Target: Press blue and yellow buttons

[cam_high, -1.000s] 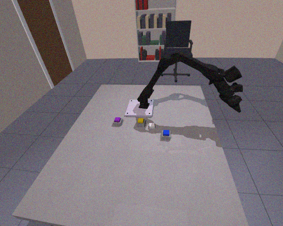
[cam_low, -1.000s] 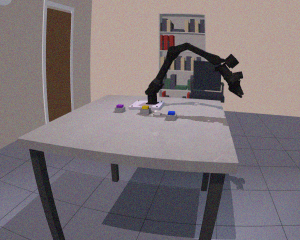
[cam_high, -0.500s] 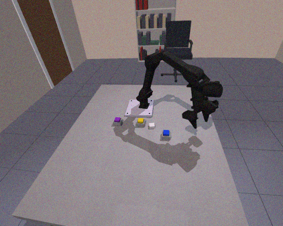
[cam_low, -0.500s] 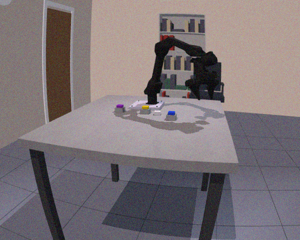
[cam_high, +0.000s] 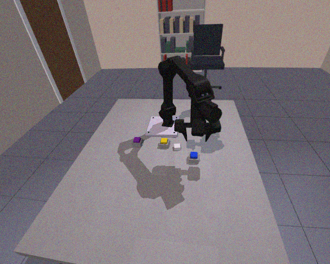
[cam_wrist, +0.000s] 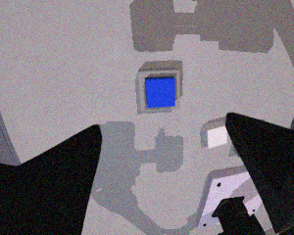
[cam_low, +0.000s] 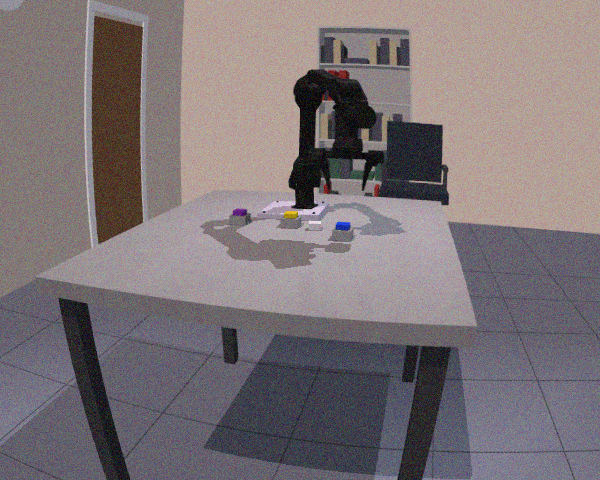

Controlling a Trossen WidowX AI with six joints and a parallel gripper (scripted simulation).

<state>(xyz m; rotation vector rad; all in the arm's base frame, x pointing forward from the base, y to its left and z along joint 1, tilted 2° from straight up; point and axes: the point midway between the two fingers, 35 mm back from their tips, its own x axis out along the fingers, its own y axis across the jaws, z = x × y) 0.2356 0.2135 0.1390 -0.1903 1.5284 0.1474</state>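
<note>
My gripper tip is now 10 mm to the left of the blue button and 90 mm above it. Also, from my gripper tip: purple button 40 mm behind, 320 mm to the right, 90 mm below; then yellow button 70 mm behind, 180 mm to the right, 90 mm below; then small white block 60 mm behind, 110 mm to the right, 120 mm below.
</note>
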